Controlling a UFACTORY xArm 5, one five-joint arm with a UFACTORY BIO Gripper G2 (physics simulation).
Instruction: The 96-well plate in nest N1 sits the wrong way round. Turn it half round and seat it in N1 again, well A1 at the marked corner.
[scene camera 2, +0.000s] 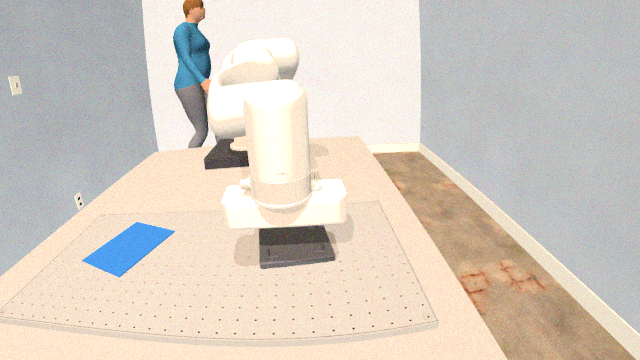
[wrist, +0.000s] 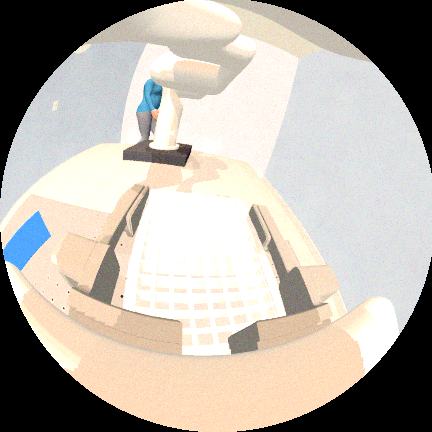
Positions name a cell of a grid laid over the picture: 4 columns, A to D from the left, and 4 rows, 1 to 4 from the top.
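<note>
There's a white 96-well plate (wrist: B3) here, and a dark grey nest (scene camera 2: B3) as well. You'd also see the gripper (scene camera 2: B2), and the wrist view shows the gripper (wrist: B2) too.
</note>
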